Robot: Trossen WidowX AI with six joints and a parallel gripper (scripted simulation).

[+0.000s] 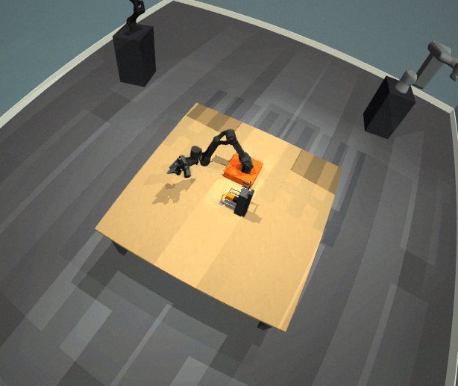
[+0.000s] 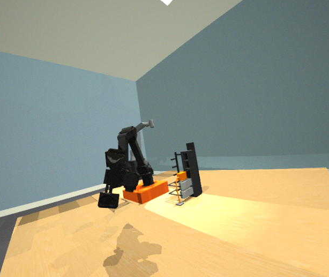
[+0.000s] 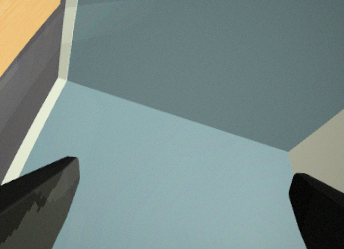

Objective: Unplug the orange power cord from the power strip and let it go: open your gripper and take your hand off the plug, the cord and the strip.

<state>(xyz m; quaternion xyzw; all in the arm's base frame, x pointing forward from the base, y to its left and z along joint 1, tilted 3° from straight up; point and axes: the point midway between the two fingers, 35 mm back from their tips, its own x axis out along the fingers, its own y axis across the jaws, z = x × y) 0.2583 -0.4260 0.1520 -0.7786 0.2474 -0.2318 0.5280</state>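
The orange plug is 420 mm to the left of my gripper tip and 90 mm below it.
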